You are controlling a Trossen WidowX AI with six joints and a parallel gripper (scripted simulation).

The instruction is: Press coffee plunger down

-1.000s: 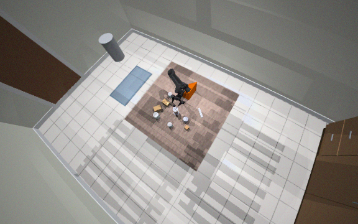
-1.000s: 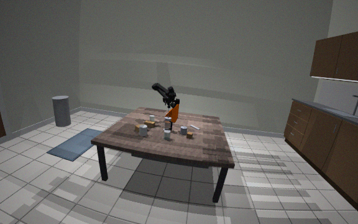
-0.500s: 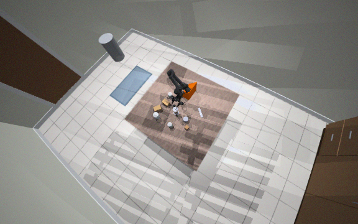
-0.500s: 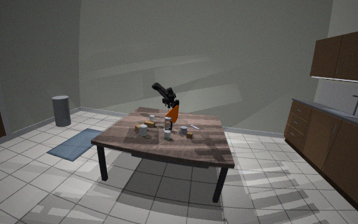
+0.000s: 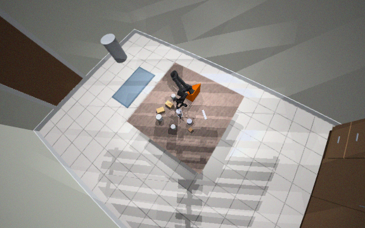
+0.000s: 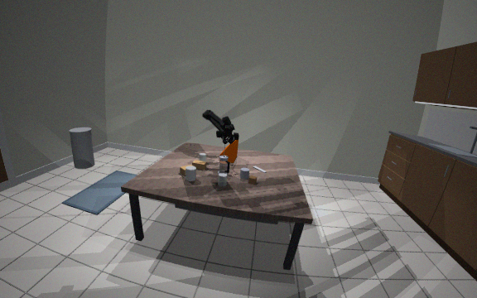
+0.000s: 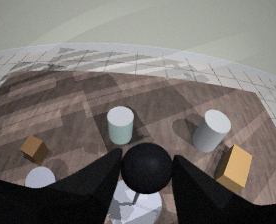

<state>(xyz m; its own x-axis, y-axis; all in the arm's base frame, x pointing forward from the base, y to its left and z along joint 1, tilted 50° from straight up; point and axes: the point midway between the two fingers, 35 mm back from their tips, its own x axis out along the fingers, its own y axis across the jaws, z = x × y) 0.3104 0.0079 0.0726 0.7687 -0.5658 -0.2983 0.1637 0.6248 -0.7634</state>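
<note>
My gripper tip is now 10 mm short of the coffee press, 10 mm to the right of it and 140 mm above it.
</note>
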